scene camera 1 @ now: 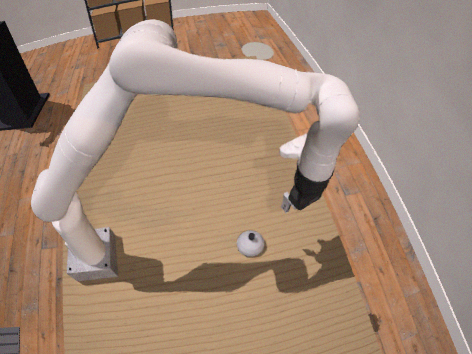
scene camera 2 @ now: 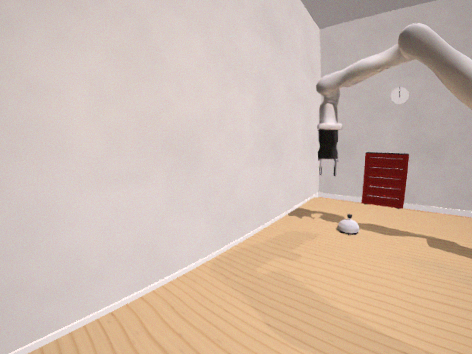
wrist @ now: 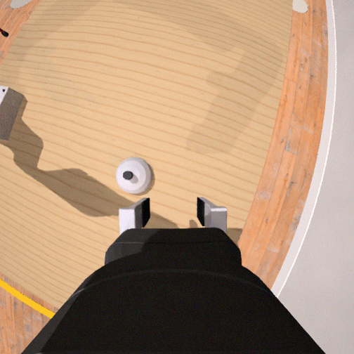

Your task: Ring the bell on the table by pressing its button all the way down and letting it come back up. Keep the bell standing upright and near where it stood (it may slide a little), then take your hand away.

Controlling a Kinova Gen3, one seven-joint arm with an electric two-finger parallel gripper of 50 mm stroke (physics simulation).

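Where they show: gripper, between the fingertips: (scene camera 1: 293, 204) (scene camera 2: 327, 175); arm's base, origin of its link: (scene camera 1: 91, 251).
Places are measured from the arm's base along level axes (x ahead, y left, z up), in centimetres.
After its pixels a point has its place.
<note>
The bell, a white dome (scene camera 1: 250, 245) @[z -2.7, x 47.5, y 4.4 cm] (scene camera 2: 348, 227) @[z -4.1, x 46.6, y 9.8 cm] (wrist: 140, 181), stands upright on the wooden table top (scene camera 1: 200, 320) @[z -6.8, x 32.8, y -17.6 cm] (scene camera 2: 300, 310) @[z -6.8, x 38.8, y 54.5 cm] (wrist: 150, 115). Its dark button (scene camera 1: 251, 236) @[z -0.2, x 47.7, y 6.2 cm] (scene camera 2: 349, 216) @[z -0.7, x 47.6, y 7.2 cm] (wrist: 128, 175) sticks up from the top. My gripper (scene camera 1: 286, 202) @[z 14.2, x 57.6, y 7.9 cm] (scene camera 2: 328, 169) @[z 14.2, x 57.6, y 7.9 cm] (wrist: 173, 207) is open and empty, with its fingers pointing down. It hangs high above the table, well above the bell's height and off to one side. In the wrist view the bell lies ahead and to the left of the fingers, beyond the left finger's tip. Nothing touches the bell.
The arm's grey base block (scene camera 1: 93, 272) @[z -0.8, x 1.2, y -6.3 cm] (wrist: 10, 114) stands at the left in scene camera 1. The arm's shadow falls across the table beside the bell. A red cabinet (scene camera 2: 385, 181) stands by the far wall. A dark cabinet (scene camera 1: 15, 85) and a shelf rack with boxes stand farther back.
</note>
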